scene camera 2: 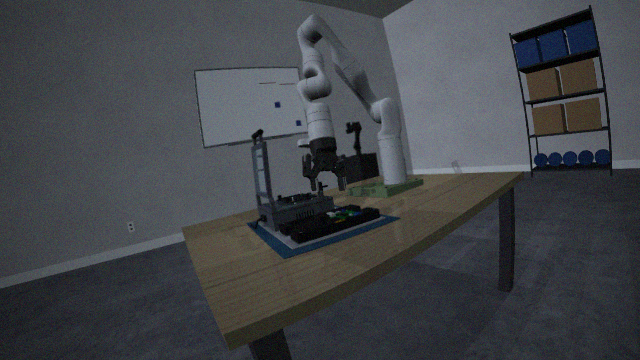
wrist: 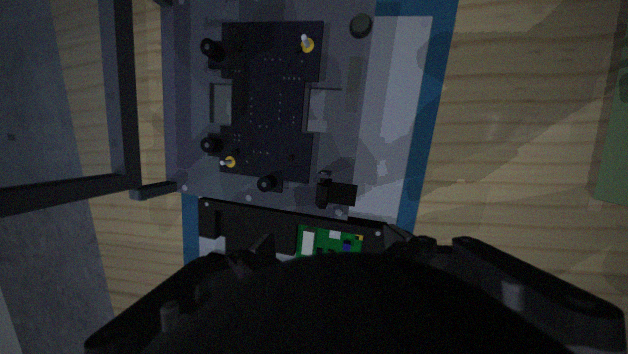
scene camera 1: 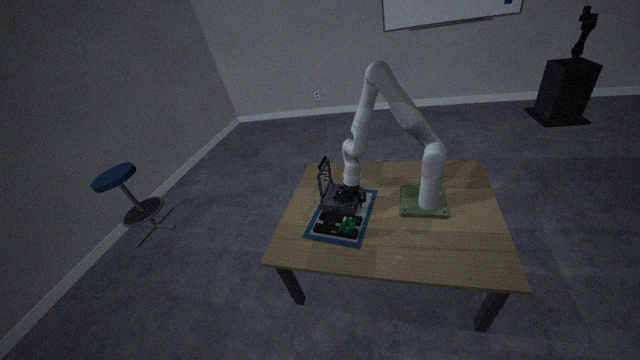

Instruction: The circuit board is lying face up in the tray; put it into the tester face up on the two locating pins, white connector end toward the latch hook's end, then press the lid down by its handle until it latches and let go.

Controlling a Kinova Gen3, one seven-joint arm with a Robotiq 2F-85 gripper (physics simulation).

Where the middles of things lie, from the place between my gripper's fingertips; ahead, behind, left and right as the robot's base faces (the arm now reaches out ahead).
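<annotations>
With the latch hook [wrist: 327, 191] as my reference, my hand is 10 mm below it, 40 mm to the left of it and 10 mm past it. Counting from my hand, I find the locating pins [wrist: 269, 62] 10 mm below, 110 mm to the right and 50 mm ahead, while the lid [scene camera 2: 259, 151] sits 110 mm above, 130 mm to the right and 130 mm ahead.
</annotations>
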